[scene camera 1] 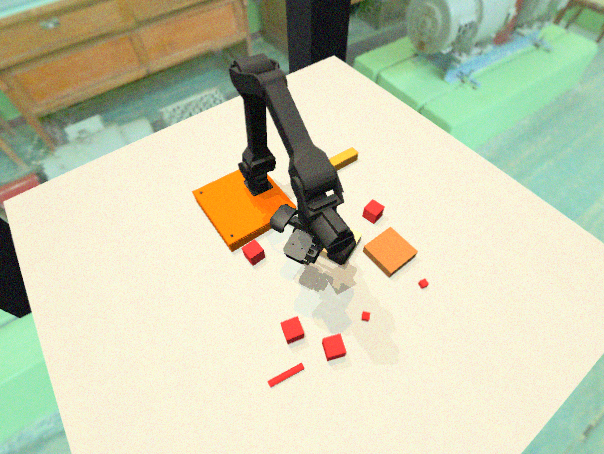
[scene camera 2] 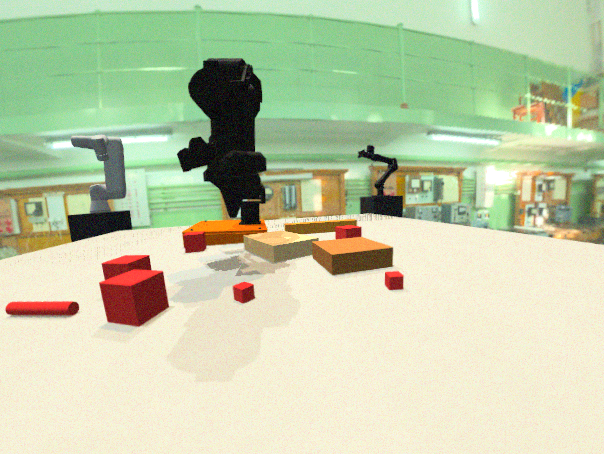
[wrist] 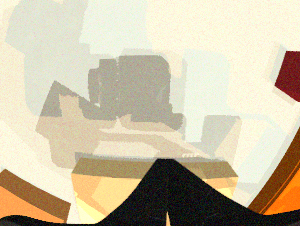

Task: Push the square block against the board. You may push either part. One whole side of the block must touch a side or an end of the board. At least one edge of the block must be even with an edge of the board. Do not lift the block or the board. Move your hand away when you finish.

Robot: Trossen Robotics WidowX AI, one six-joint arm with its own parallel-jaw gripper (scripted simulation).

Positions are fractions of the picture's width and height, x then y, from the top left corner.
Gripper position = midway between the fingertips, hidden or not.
Note:
My gripper (scene camera 2: 0.39,0.48) is shut, with nothing in its grasp. Also in view: an orange-brown square block (scene camera 2: 0.56,0.56) and a tan board (scene camera 2: 0.46,0.54).
The orange-brown square block also shows in scene camera 1 (scene camera 1: 0.64,0.55). My gripper is seen too in scene camera 1 (scene camera 1: 0.52,0.55) and in the wrist view (wrist: 0.55,0.74).

